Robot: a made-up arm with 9 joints.
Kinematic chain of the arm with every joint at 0, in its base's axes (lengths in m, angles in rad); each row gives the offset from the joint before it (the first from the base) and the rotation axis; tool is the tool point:
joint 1: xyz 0 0 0.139 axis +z
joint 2: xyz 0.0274 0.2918 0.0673 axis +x
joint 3: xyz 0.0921 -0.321 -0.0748 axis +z
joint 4: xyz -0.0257 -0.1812 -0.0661 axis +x
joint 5: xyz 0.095 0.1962 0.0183 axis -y
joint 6: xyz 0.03 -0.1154 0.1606 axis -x
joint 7: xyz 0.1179 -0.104 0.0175 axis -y
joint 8: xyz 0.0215 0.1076 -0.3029 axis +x
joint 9: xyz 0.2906 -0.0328 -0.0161 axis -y
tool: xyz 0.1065 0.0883 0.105
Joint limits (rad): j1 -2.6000..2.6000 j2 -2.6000..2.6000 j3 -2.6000..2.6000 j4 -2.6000..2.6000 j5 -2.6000..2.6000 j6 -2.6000..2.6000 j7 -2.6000..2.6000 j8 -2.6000..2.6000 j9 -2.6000..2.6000
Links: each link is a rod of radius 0.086 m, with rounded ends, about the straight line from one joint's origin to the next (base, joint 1, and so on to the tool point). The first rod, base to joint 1, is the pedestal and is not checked.
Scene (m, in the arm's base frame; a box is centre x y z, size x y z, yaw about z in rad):
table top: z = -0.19
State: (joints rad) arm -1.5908 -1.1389 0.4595 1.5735 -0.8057 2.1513 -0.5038 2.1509 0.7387
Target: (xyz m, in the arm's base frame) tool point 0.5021 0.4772 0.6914
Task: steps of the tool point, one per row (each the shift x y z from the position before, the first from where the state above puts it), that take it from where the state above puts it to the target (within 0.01 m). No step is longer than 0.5 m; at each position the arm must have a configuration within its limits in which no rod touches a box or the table.
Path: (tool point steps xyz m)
1: -0.0258 0.0960 0.4674
2: 0.1559 0.3108 0.3487
3: 0.2550 0.4087 0.0770
4: 0.2200 0.3446 -0.2145
5: 0.0841 0.1504 -0.3826

